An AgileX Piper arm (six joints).
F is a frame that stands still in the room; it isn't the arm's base.
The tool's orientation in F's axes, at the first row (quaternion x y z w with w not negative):
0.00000 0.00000 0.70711 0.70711
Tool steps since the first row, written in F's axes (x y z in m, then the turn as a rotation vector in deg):
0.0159 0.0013 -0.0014 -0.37 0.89 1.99
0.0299 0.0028 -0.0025 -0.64 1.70 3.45
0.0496 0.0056 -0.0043 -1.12 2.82 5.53
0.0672 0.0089 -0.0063 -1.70 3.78 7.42
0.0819 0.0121 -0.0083 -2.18 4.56 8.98
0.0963 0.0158 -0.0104 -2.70 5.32 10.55
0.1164 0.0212 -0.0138 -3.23 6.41 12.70
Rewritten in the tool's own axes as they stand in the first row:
0.0013 -0.0159 -0.0014 0.89 0.37 1.99
0.0028 -0.0299 -0.0025 1.70 0.64 3.45
0.0056 -0.0496 -0.0043 2.82 1.12 5.53
0.0089 -0.0672 -0.0063 3.78 1.70 7.42
0.0121 -0.0819 -0.0083 4.56 2.18 8.98
0.0158 -0.0963 -0.0104 5.32 2.70 10.55
0.0212 -0.1164 -0.0138 6.41 3.23 12.70

